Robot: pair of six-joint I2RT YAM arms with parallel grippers.
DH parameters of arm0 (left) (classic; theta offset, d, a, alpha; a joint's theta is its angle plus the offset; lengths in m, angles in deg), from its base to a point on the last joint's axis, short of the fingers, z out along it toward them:
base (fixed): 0 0 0 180
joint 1: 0 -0.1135 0.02 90
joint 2: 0 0 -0.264 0
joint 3: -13.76 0 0.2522 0
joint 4: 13.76 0 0.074 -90
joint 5: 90 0 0 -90
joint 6: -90 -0.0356 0 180
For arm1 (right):
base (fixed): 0 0 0 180
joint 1: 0 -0.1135 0.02 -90
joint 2: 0 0 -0.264 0
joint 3: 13.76 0 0.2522 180
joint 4: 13.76 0 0.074 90
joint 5: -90 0 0 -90
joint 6: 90 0.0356 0 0
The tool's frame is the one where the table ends.
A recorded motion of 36 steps. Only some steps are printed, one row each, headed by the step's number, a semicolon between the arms.
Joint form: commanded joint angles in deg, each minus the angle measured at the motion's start. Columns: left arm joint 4, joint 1, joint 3, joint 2, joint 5, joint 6; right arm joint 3, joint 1, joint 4, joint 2, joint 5, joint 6.
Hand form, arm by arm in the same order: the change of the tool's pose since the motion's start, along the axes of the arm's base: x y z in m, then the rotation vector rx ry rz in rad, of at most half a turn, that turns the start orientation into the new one. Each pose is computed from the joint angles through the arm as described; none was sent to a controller.
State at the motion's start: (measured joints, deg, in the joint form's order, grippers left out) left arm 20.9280 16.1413 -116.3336 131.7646 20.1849 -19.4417; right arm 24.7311 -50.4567 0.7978 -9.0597 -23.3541 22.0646
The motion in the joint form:
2: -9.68 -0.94 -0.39 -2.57 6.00 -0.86; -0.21 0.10 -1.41 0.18 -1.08 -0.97
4: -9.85 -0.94 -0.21 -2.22 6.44 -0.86; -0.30 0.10 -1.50 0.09 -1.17 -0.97
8: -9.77 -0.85 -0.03 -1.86 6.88 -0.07; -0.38 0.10 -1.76 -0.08 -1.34 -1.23
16: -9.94 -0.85 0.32 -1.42 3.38 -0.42; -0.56 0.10 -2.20 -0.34 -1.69 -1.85
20: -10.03 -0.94 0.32 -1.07 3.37 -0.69; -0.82 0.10 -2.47 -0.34 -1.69 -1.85
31: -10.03 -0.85 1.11 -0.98 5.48 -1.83; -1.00 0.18 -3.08 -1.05 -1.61 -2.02
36: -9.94 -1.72 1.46 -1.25 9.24 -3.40; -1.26 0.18 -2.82 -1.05 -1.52 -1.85
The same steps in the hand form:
2: 0.0031 0.0047 0.0418 -0.1002 -0.2069 -0.0814; -0.0001 -0.0013 0.0015 0.0070 -0.0186 -0.0241
4: 0.0040 0.0042 0.0379 -0.1025 -0.1998 -0.0879; 0.0003 -0.0009 0.0010 0.0060 -0.0172 -0.0256
8: 0.0043 0.0030 0.0334 -0.1131 -0.1798 -0.0894; 0.0007 -0.0005 0.0008 0.0027 -0.0186 -0.0295
16: 0.0067 0.0044 0.0272 -0.0764 -0.1814 -0.0394; 0.0015 0.0001 0.0003 -0.0058 -0.0218 -0.0380
20: 0.0079 0.0049 0.0242 -0.0720 -0.1798 -0.0399; 0.0019 0.0005 -0.0007 -0.0056 -0.0219 -0.0380
31: 0.0064 0.0032 0.0188 -0.0740 -0.1714 -0.0823; 0.0036 0.0024 -0.0014 -0.0123 -0.0204 -0.0388
36: 0.0062 0.0096 0.0195 -0.0881 -0.1773 -0.1360; 0.0040 0.0031 -0.0034 -0.0170 -0.0138 -0.0364

